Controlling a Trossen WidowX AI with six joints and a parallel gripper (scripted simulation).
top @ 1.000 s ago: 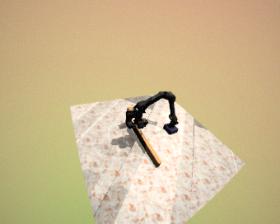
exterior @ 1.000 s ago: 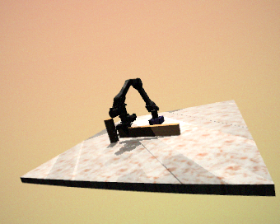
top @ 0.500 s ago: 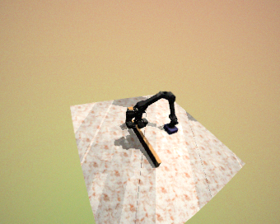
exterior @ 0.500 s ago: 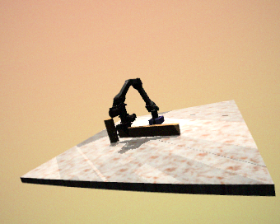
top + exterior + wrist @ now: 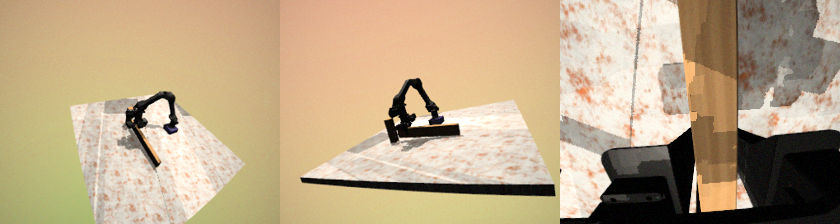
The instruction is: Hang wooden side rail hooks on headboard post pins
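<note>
The headboard post is 140 mm to the right of my gripper tip and 40 mm above it.
</note>
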